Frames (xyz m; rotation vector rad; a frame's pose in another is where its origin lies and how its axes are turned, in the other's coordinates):
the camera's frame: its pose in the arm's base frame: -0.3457 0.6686 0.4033 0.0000 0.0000 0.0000
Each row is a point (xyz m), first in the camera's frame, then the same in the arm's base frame.
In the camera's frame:
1: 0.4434 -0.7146 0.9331
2: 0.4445 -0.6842 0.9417
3: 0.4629 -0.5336 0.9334
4: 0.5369 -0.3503 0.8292
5: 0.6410 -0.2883 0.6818
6: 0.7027 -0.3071 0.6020
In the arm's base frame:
1: 0.0977 -0.0460 1.3364
2: 0.0988 -0.0156 1.3450
3: 0.1172 0.1350 1.3367
4: 0.1912 0.3183 1.2325
5: 0.2953 0.3803 1.0851
6: 0.3570 0.3615 1.0053

